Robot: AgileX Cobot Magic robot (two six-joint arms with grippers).
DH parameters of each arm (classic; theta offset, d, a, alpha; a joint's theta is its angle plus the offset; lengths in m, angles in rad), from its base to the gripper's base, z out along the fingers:
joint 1: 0 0.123 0 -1.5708
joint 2: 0.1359 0 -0.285 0
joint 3: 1.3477 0 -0.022 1.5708
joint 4: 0 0.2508 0 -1.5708
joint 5: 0 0 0.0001 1.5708
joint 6: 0 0.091 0 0
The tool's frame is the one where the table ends.
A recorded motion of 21 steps. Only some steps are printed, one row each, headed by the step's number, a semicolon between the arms.
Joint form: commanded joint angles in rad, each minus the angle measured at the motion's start. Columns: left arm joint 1, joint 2, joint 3, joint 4, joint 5, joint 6; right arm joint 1, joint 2, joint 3, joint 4, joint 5, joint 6.
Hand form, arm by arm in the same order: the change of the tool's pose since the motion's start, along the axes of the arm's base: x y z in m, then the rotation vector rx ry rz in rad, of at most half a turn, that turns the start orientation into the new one. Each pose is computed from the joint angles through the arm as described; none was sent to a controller.
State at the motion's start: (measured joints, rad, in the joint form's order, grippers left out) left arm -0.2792 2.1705 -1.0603 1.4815 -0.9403 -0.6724; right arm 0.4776 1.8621 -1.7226 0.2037 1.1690 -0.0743
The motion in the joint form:
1: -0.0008 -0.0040 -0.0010 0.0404 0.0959 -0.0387; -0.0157 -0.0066 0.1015 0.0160 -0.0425 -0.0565
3: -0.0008 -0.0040 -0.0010 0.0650 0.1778 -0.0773; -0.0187 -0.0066 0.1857 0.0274 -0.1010 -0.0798
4: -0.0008 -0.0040 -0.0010 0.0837 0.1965 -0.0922; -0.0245 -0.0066 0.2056 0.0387 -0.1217 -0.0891
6: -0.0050 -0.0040 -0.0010 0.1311 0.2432 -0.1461; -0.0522 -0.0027 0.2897 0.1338 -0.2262 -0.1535
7: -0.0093 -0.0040 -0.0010 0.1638 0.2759 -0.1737; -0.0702 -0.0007 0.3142 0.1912 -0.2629 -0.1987
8: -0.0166 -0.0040 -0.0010 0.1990 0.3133 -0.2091; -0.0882 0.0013 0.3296 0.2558 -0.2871 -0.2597
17: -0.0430 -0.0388 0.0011 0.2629 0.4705 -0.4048; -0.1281 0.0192 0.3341 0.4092 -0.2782 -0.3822
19: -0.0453 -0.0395 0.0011 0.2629 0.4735 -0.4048; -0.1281 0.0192 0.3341 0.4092 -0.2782 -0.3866
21: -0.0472 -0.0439 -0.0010 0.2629 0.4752 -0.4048; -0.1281 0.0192 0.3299 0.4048 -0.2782 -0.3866
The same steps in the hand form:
1: 0.0025 0.0045 -0.0058 0.0935 0.0061 0.0344; -0.0030 -0.0074 -0.0244 -0.0220 0.0365 0.0263
3: 0.0051 0.0090 -0.0113 0.1670 0.0178 0.0785; -0.0064 -0.0100 -0.0460 -0.0299 0.0577 0.0302
4: 0.0051 0.0103 -0.0129 0.1892 0.0218 0.0814; -0.0061 -0.0117 -0.0508 -0.0223 0.0590 0.0260
6: 0.0044 0.0122 -0.0167 0.2417 0.0421 0.0948; -0.0045 -0.0168 -0.0708 0.0478 0.0604 0.0039
7: 0.0040 0.0132 -0.0192 0.2793 0.0459 0.0988; -0.0023 -0.0200 -0.0760 0.0888 0.0555 -0.0039
8: 0.0033 0.0136 -0.0219 0.3200 0.0513 0.1063; 0.0001 -0.0227 -0.0786 0.1320 0.0476 0.0010
17: 0.0069 0.0151 -0.0161 0.4138 0.0882 0.2572; 0.0060 -0.0269 -0.0819 0.2345 0.0682 0.0126
19: 0.0067 0.0145 -0.0159 0.4155 0.0859 0.2571; 0.0060 -0.0269 -0.0819 0.2337 0.0663 0.0165
21: 0.0073 0.0137 -0.0139 0.4137 0.0791 0.2575; 0.0066 -0.0269 -0.0809 0.2312 0.0612 0.0188

